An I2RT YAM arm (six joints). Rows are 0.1 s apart.
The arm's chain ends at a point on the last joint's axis. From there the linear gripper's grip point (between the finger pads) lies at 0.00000 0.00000 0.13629 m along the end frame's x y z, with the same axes.
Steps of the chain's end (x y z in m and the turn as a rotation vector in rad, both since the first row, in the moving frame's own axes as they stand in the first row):
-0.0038 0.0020 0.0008 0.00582 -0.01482 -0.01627
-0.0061 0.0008 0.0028 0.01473 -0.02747 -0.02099
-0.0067 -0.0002 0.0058 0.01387 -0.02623 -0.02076
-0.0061 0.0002 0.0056 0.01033 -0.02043 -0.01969
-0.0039 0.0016 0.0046 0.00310 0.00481 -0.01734
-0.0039 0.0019 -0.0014 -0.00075 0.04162 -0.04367
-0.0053 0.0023 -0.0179 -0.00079 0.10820 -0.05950
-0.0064 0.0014 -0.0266 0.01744 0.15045 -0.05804
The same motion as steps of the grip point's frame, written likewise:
-0.0058 0.0012 0.0008 0.00582 -0.01482 -0.01627
-0.0099 -0.0012 0.0027 0.01473 -0.02747 -0.02099
-0.0103 -0.0021 0.0057 0.01387 -0.02623 -0.02076
-0.0089 -0.0012 0.0056 0.01033 -0.02043 -0.01969
-0.0032 0.0012 0.0046 0.00310 0.00481 -0.01734
0.0018 0.0019 -0.0015 -0.00075 0.04162 -0.04367
0.0094 0.0020 -0.0187 -0.00079 0.10820 -0.05950
0.0139 -0.0016 -0.0282 0.01744 0.15045 -0.05804

